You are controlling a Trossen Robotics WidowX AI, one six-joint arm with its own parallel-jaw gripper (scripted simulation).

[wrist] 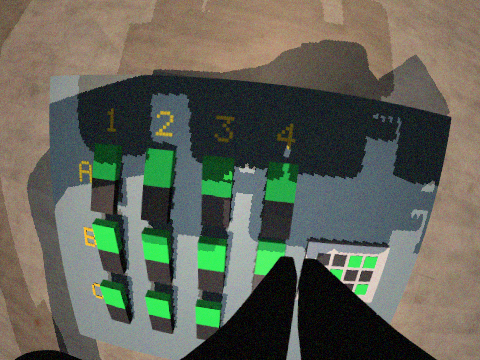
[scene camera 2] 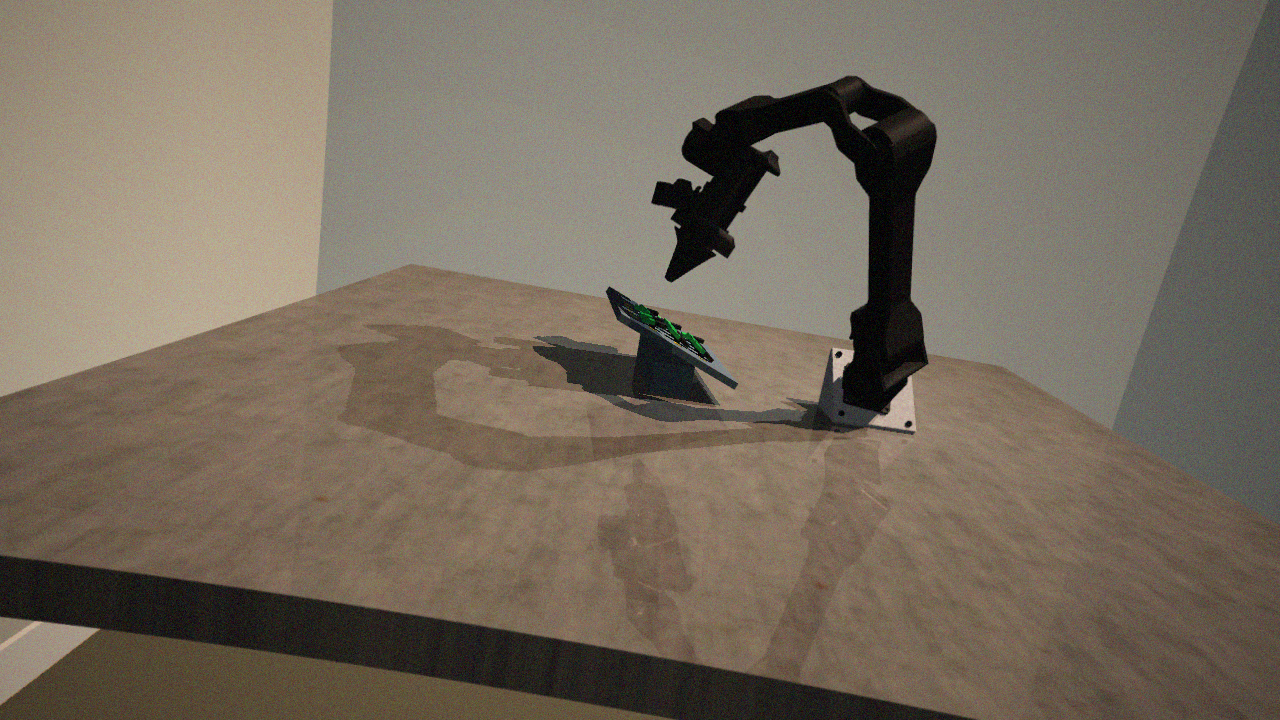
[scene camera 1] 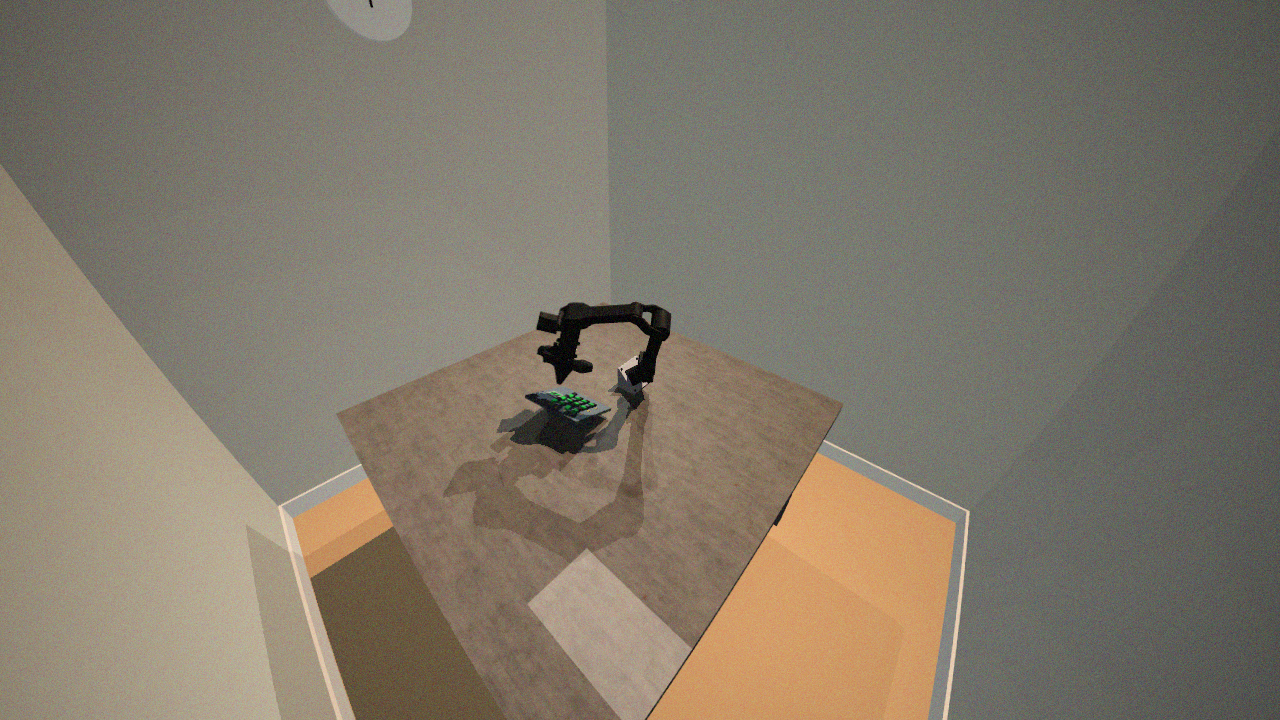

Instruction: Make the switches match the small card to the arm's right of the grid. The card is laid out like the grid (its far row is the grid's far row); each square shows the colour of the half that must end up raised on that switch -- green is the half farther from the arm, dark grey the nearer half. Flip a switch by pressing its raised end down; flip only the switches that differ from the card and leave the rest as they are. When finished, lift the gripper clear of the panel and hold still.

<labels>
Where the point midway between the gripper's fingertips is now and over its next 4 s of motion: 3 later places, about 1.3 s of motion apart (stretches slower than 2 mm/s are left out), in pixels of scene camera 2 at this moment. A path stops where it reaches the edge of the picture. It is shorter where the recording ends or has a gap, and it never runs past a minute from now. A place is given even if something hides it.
The gripper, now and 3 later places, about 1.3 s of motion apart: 667,280; 654,309; 667,295; 676,327
</labels>
